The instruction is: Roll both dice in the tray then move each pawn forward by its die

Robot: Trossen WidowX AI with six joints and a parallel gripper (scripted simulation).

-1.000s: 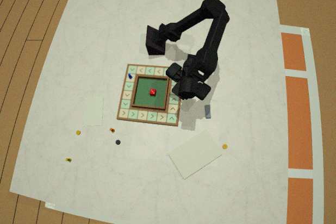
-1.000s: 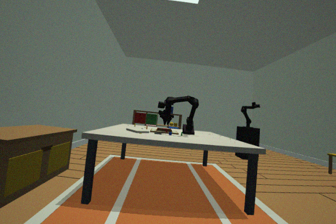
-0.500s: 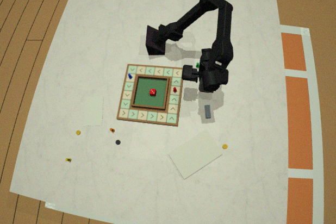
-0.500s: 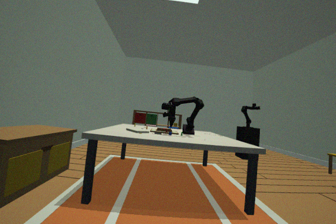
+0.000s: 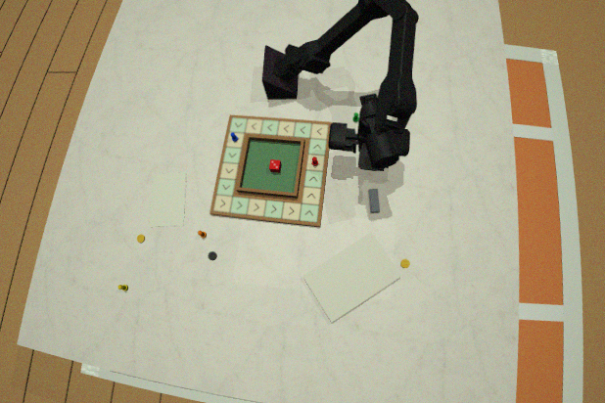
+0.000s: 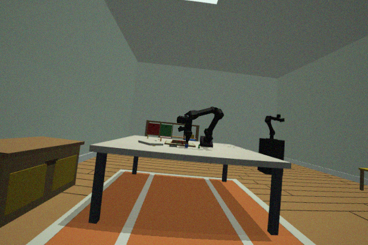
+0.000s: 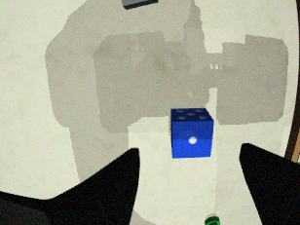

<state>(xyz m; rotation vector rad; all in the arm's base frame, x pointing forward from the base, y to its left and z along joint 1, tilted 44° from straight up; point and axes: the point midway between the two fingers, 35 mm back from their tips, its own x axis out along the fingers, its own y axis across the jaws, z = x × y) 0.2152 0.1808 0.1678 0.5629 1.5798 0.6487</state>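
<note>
Right now my gripper tip is 3 cm short of the red pawn, 13 cm to the left of it and 1 cm above it. From my gripper tip the other things lie so: green tray: 6 cm ahead, 24 cm to the right, 4 cm below; green pawn: 11 cm behind, 4 cm to the right, 3 cm below; grey block: 11 cm ahead, 3 cm to the left, 4 cm below.
</note>
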